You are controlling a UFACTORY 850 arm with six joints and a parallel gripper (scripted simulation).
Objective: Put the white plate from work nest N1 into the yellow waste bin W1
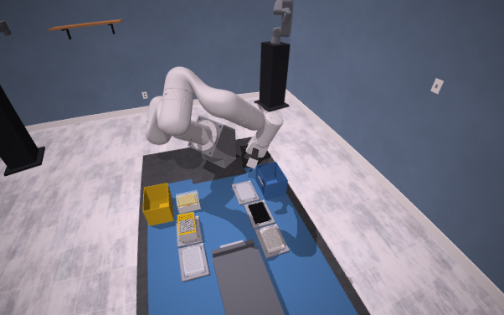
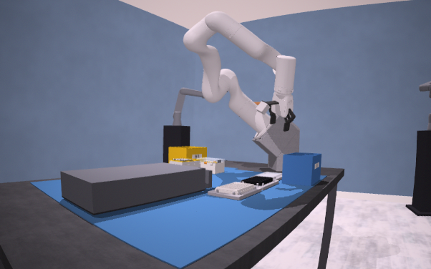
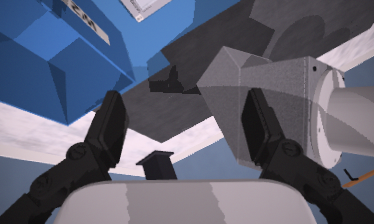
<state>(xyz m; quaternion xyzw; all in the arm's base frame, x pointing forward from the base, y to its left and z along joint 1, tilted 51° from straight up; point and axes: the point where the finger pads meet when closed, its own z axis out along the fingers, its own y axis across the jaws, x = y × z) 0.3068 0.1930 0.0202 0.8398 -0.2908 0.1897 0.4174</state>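
Right now the white plate is 35 cm ahead of my hand, 10 cm to the right of it and 22 cm below it. From my hand the other things lie so: grey work nest (35 cm ahead, 10 cm to the right, 24 cm below); blue bin (4 cm ahead, 12 cm to the left, 21 cm below); black plate (18 cm ahead, 6 cm to the right, 22 cm below).
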